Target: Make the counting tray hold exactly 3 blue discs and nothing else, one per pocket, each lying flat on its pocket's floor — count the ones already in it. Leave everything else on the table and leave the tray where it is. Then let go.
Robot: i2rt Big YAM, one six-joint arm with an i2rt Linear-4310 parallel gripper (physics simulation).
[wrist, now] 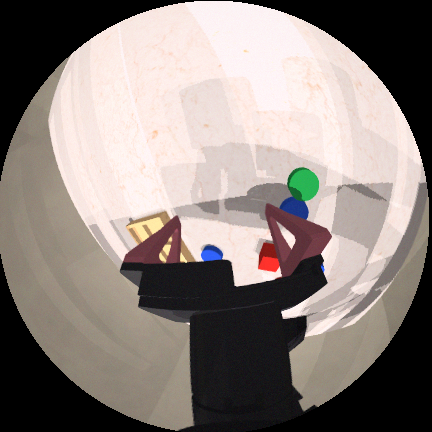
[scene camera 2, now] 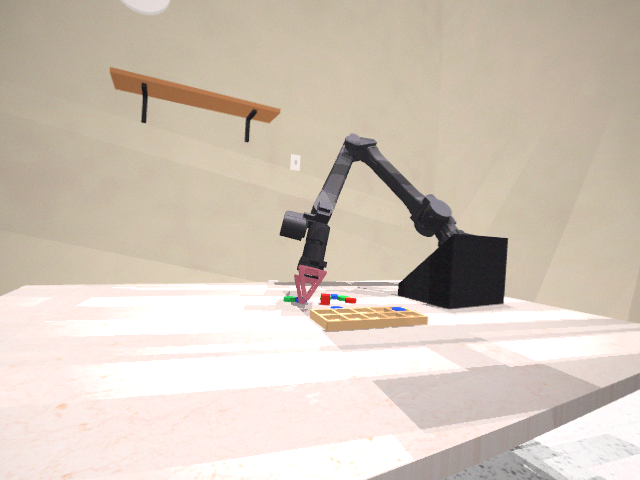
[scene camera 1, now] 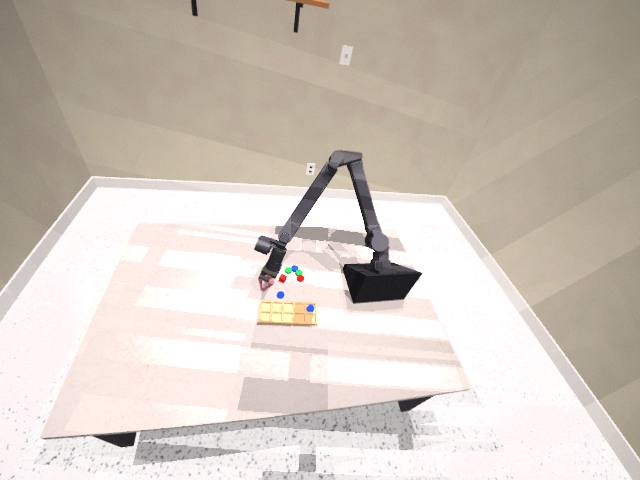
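Observation:
The wooden counting tray (scene camera 1: 286, 323) (scene camera 2: 377, 324) (wrist: 162, 216) has one blue disc (scene camera 1: 310, 308) (scene camera 2: 398, 308) in its back right pocket; whether that disc lies fully flat is too small to tell. A second blue disc (scene camera 1: 280, 295) (scene camera 2: 336, 307) (wrist: 212, 252) lies on the table just behind the tray. A third blue disc (wrist: 294, 209) lies against a green disc (wrist: 303, 184) (scene camera 2: 288, 298), partly behind one fingertip in the wrist view. A fourth blue disc (scene camera 1: 294, 268) (scene camera 2: 334, 296) lies farther back. My gripper (scene camera 1: 267, 286) (scene camera 2: 303, 300) (wrist: 222, 213) is open and empty, low over the table behind the tray's left end.
A red block (scene camera 1: 282, 278) (scene camera 2: 325, 298) (wrist: 269, 257) stands on the table beside the gripper. A red disc (scene camera 1: 300, 278) (scene camera 2: 350, 300) and two green discs (scene camera 1: 288, 270) (scene camera 1: 298, 272) lie near the fourth blue disc. The black arm base (scene camera 1: 382, 285) (scene camera 2: 478, 271) stands at the right.

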